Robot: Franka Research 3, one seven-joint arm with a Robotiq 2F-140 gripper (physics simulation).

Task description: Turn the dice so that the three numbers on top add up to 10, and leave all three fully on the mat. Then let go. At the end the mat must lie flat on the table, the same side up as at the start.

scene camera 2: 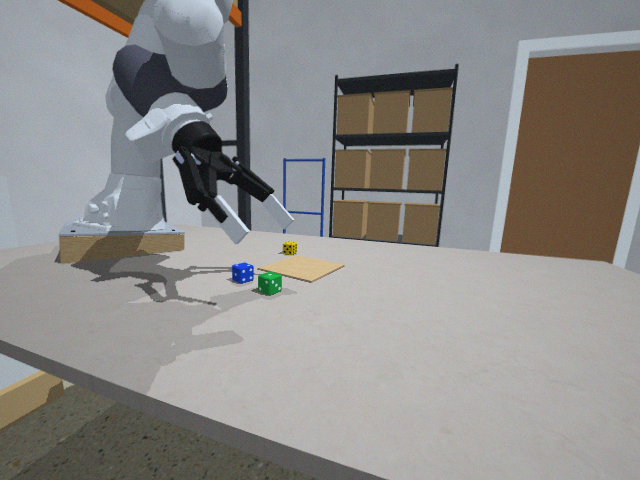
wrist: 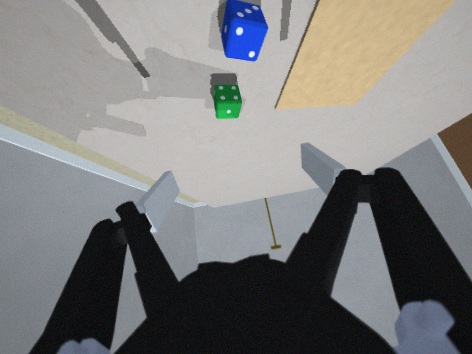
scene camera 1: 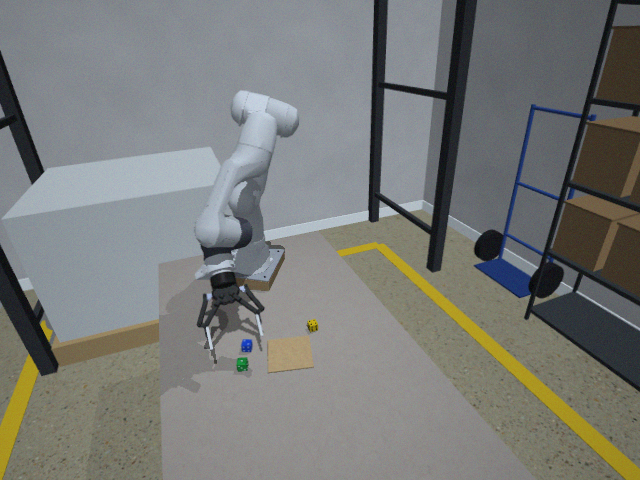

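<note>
My gripper (scene camera 1: 235, 341) (scene camera 2: 265, 231) (wrist: 236, 168) is open and empty, tilted, with its fingertips above the table near the blue die. The blue die (scene camera 1: 246, 345) (scene camera 2: 242, 272) (wrist: 244, 31) lies on the table left of the mat, showing two pips on top. The green die (scene camera 1: 242, 364) (scene camera 2: 269, 283) (wrist: 227, 102) lies close by, also off the mat, showing one pip on top. The yellow die (scene camera 1: 312, 325) (scene camera 2: 290, 248) lies off the mat beyond its far right corner in the first scene view; its top number is hard to read. The tan mat (scene camera 1: 290, 353) (scene camera 2: 305, 268) (wrist: 350, 50) lies flat.
The arm's base plate (scene camera 1: 276, 264) stands on the table (scene camera 1: 361, 413) (scene camera 2: 413, 361) behind the dice. A large pale box (scene camera 1: 118, 248) stands left of the table. A blue hand truck (scene camera 1: 523, 149) and a shelf rack (scene camera 2: 392, 139) with cartons stand away from the table.
</note>
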